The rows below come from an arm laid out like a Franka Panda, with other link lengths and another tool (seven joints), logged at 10 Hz.
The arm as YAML. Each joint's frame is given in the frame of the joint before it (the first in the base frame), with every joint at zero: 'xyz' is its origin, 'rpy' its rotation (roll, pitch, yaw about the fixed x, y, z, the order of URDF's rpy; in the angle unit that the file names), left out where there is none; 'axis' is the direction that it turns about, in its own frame. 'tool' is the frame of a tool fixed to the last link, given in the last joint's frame.
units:
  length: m
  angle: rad
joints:
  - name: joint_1
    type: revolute
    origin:
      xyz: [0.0, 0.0, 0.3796]
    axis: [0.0, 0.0, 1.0]
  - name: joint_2
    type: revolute
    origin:
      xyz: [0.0, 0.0, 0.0]
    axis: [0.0, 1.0, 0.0]
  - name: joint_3
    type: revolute
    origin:
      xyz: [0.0, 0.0, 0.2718]
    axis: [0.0, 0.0, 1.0]
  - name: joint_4
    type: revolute
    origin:
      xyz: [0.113, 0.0, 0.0]
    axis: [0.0, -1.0, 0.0]
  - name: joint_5
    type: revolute
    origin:
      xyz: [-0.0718, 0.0, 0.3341]
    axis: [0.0, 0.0, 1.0]
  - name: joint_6
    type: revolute
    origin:
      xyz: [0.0, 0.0, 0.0]
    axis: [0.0, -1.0, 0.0]
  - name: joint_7
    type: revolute
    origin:
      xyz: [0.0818, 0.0, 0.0]
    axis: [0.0, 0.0, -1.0]
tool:
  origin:
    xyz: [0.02, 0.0, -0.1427]
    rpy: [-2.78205, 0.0, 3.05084]
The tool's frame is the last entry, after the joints.
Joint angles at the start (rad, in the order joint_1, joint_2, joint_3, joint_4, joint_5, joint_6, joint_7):
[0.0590 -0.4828 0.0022 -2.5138 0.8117 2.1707 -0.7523]
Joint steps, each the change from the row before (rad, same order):
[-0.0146 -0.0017 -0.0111 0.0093 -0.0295 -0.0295 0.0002]
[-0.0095 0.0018 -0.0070 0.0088 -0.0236 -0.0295 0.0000]
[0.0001 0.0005 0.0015 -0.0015 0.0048 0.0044 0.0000]
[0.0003 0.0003 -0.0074 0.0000 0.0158 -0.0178 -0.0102]
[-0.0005 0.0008 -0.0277 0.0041 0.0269 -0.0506 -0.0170]
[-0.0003 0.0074 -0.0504 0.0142 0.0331 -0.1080 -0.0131]
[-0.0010 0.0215 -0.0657 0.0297 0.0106 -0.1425 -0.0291]
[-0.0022 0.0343 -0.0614 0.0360 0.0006 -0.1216 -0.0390]
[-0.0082 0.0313 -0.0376 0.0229 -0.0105 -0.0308 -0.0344]
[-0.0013 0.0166 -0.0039 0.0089 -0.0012 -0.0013 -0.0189]
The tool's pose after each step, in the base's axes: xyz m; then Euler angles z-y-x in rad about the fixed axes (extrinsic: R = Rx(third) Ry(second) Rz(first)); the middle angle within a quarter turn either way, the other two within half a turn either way. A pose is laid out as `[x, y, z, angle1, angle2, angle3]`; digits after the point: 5 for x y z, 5 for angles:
[0.42888, 0.07291, 0.48907, 2.86384, 0.32252, -2.82906]
[0.42785, 0.06803, 0.48914, 2.85514, 0.30542, -2.83597]
[0.42816, 0.06846, 0.48877, 2.85817, 0.30750, -2.83453]
[0.42687, 0.06815, 0.48859, 2.85447, 0.29864, -2.81254]
[0.42406, 0.06306, 0.48944, 2.85321, 0.27515, -2.76262]
[0.41822, 0.05517, 0.49097, 2.85369, 0.21577, -2.67619]
[0.41134, 0.04290, 0.49294, 2.83208, 0.14070, -2.58639]
[0.40765, 0.02797, 0.49349, 2.80874, 0.08291, -2.51492]
[0.41118, 0.01027, 0.48924, 2.80659, 0.08327, -2.50026]
[0.41425, 0.00766, 0.48602, 2.79750, 0.08503, -2.50017]

